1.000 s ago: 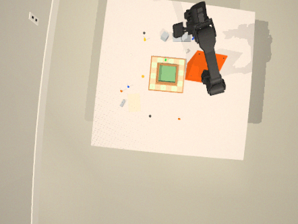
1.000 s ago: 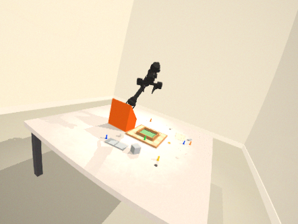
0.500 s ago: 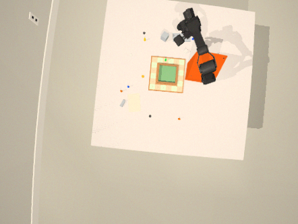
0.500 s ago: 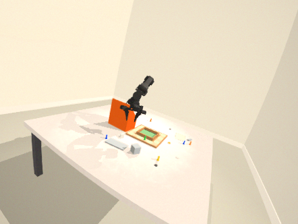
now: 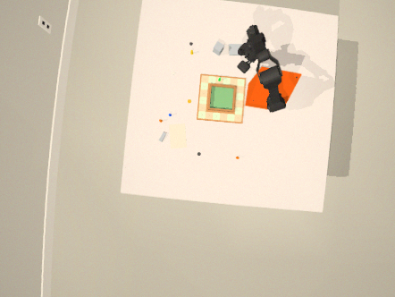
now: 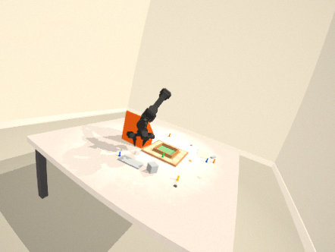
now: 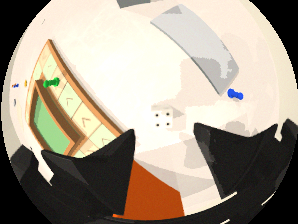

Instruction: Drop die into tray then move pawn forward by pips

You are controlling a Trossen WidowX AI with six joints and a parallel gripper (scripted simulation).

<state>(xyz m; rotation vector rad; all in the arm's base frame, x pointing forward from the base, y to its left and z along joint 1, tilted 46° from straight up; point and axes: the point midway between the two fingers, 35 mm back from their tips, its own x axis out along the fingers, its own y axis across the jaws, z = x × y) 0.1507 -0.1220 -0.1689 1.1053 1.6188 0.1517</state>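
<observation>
Right now my gripper tip is 5 cm above the white die. Round my gripper tip: green dice tray 13 cm ahead, 21 cm to the left, 5 cm below; then flat grey block 4 cm ahead, 12 cm to the right, 6 cm below; then green pawn 15 cm ahead, 10 cm to the left, 3 cm below.
</observation>
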